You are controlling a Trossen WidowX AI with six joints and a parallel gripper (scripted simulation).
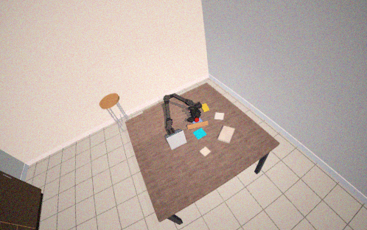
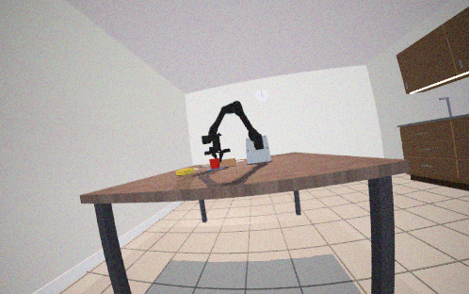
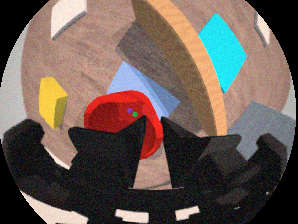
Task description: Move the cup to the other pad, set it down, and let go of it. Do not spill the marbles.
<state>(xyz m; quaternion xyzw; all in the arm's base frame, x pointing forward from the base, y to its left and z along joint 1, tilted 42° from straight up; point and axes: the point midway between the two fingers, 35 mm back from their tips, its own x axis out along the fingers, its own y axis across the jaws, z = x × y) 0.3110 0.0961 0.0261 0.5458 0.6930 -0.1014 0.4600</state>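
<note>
Now: gripper tip 20 mm short of the light blue pad, 20 mm to the right of it and 40 mm above it. The rest, counted from my gripper tip: wooden bar: 10 mm behind, 70 mm to the right, 20 mm below; cyan pad: 40 mm behind, 170 mm to the right, 40 mm below; red cup: 30 mm ahead, 10 mm to the left.
</note>
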